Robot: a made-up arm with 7 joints.
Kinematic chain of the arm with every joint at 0, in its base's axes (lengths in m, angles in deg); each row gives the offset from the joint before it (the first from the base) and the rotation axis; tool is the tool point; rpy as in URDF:
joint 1: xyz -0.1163 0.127 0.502 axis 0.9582 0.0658 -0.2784
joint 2: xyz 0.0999 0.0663 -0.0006 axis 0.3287 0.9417 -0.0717
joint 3: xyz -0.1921 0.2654 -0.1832 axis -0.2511 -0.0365 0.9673
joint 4: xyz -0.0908 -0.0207 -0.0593 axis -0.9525 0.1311 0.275
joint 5: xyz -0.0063 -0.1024 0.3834 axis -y
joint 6: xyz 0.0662 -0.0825 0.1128 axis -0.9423 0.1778 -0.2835
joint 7: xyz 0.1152 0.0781 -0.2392 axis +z
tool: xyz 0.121 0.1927 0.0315 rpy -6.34 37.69 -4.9
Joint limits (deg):
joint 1: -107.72..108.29
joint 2: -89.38..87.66
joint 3: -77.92..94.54
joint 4: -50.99..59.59
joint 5: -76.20..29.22
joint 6: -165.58..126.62
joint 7: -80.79..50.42
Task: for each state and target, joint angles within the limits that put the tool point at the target. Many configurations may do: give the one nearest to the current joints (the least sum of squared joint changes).
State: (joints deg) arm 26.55 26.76 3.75 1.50 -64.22 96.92 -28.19
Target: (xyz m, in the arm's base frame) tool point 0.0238 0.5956 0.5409
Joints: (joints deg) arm -31.03 7.88 37.04 50.70 -47.93 96.70 -40.87
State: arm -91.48 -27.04 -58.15 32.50 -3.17 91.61 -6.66
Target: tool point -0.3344 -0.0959 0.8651
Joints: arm -107.72 -33.12 -49.13 3.43 0.61 107.50 -18.85
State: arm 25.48 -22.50 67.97 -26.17 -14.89 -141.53 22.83
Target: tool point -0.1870 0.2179 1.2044
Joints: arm 29.56 -25.23 72.62 -11.82 -11.89 -136.86 19.59
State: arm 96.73 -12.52 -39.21 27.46 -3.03 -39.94 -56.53
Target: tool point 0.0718 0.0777 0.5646
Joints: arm 93.01 -12.53 -48.21 15.25 -12.21 -29.70 -64.49
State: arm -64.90 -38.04 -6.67 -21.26 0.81 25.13 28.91
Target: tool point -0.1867 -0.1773 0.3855
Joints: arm -83.79 -14.20 -16.47 -22.02 -10.30 54.55 45.55
